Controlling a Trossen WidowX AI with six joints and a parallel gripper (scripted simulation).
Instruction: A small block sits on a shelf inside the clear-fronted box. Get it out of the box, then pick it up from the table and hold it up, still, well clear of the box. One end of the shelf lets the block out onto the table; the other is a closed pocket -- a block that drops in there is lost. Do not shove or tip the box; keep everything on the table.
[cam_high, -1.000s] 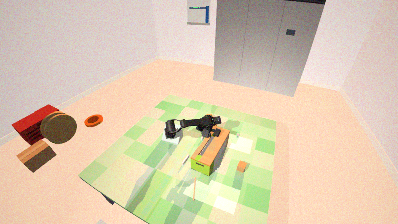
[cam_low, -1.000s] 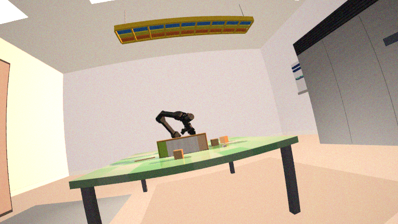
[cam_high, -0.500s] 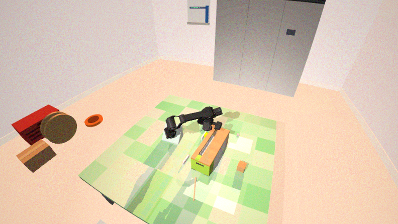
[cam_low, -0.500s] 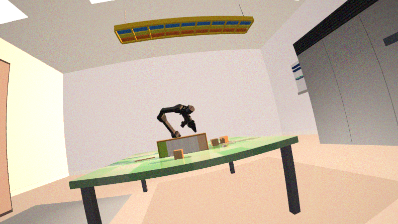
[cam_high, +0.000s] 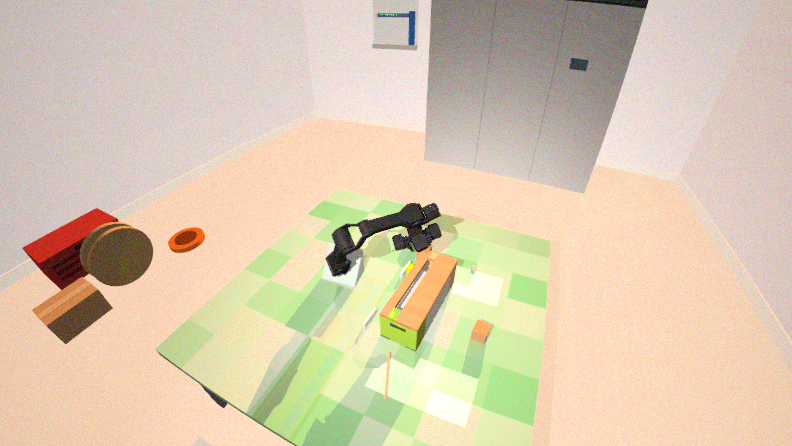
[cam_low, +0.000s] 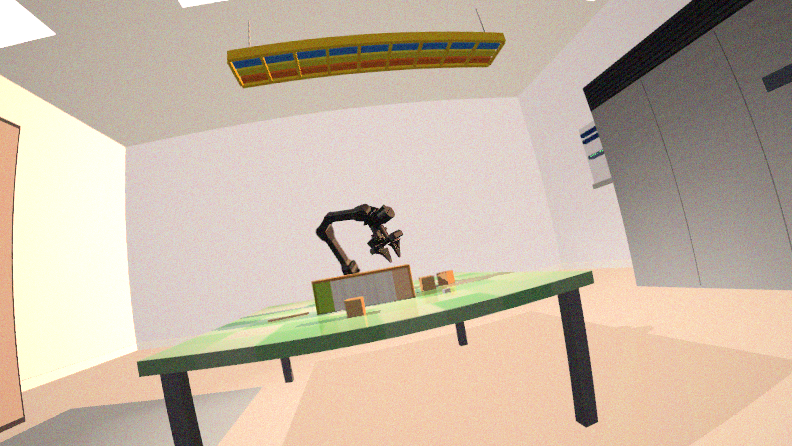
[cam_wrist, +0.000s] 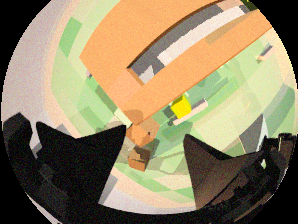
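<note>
Now: gripper tip 14 cm above the yellow block, 4 cm past it and 1 cm to the right of it. From my gripper tip the other things lie so: thin orange rod: 48 cm to the right, 15 cm below, 9 cm ahead; box: 16 cm to the right, 10 cm below, 4 cm ahead.
</note>
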